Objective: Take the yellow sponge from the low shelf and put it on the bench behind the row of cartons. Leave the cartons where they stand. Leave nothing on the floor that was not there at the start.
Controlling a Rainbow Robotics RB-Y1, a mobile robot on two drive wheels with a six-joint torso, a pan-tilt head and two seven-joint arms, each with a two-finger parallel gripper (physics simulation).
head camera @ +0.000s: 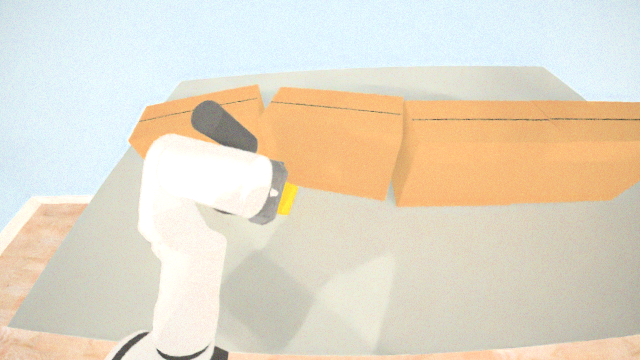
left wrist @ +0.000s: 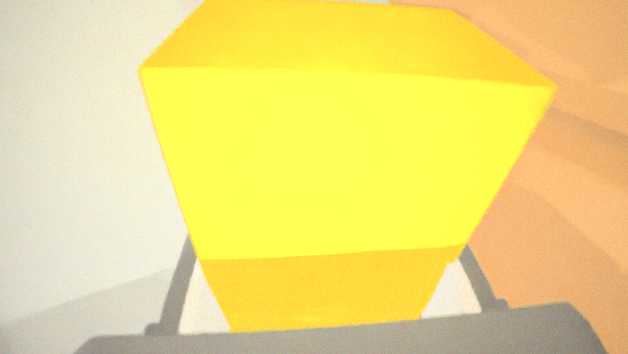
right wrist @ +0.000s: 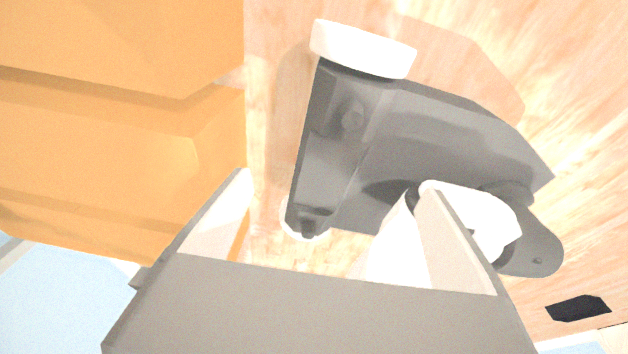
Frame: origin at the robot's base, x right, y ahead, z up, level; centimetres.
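Where they show: left gripper, fingertip midpoint: (head camera: pixel 277 195); right gripper, fingertip midpoint: (right wrist: pixel 334 189).
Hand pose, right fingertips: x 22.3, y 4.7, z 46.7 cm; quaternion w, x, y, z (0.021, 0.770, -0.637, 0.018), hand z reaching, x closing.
Each offset is from my right fingertips to the top centre of the thing. Level surfaces: height alone.
My left gripper (head camera: pixel 280 195) (left wrist: pixel 325 255) is shut on the yellow sponge {dz +52.7, dx -37.4, dy +48.1 cm} (head camera: pixel 288 199) (left wrist: pixel 320 160), which sticks out from its fingers. In the head view it is over the bench {dz +44.8 cm} (head camera: pixel 450 260) (left wrist: pixel 75 150), on the near side of the cartons, close to the lower left edge of the second carton {dz +62.9, dx -23.8, dy +56.9 cm} (head camera: pixel 335 145). The leftmost carton {dz +62.9, dx -50.9, dy +58.2 cm} (head camera: pixel 165 125), partly hidden by my arm, and the second stand at an angle. The cartons at the right (head camera: pixel 500 165) line up straight. My right gripper (right wrist: pixel 334 189) is open and empty, low beside the robot's base.
A strip of bench top shows behind the cartons, with the pale blue wall beyond. In the right wrist view, orange-brown boxes (right wrist: pixel 100 165) lie left of the dark robot base (right wrist: pixel 425 135), and a black flat item (right wrist: pixel 577 308) lies on the wooden floor {dz -46.6 cm} (right wrist: pixel 565 225).
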